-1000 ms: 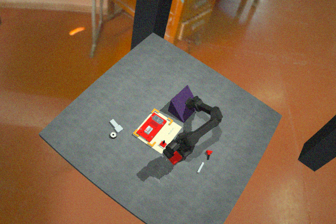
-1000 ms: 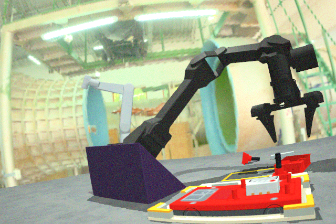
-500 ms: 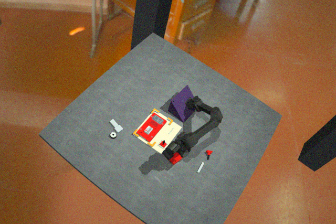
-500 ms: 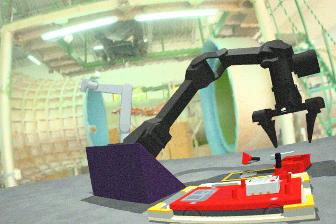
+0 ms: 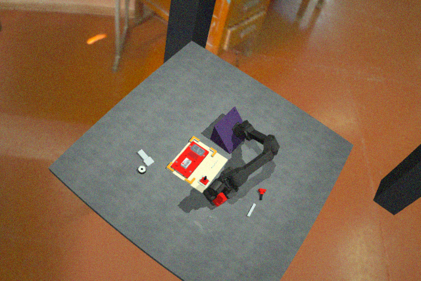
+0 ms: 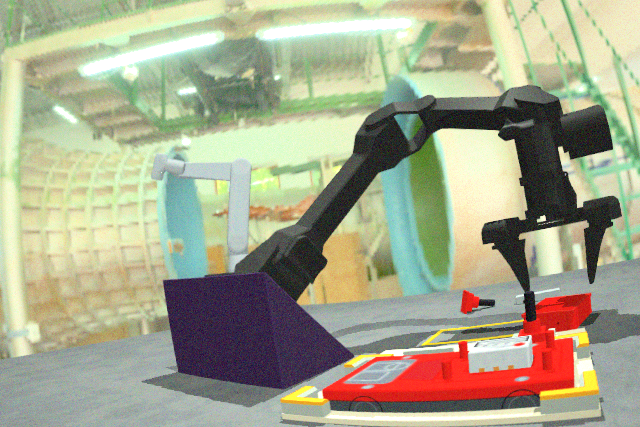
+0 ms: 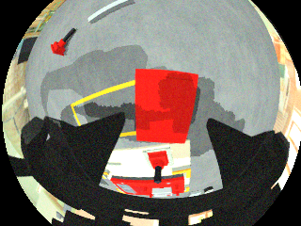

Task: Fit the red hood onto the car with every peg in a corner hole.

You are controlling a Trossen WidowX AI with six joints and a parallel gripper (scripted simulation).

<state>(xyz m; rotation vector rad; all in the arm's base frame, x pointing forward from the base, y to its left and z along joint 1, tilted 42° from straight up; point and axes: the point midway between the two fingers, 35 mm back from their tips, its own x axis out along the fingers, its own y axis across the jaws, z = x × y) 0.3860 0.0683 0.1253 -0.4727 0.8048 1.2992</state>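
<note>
My gripper tip is 3 cm above the red hood. From my gripper tip the other things lie so: white engine block (22 cm to the right, 4 cm behind, 2 cm below).
</note>
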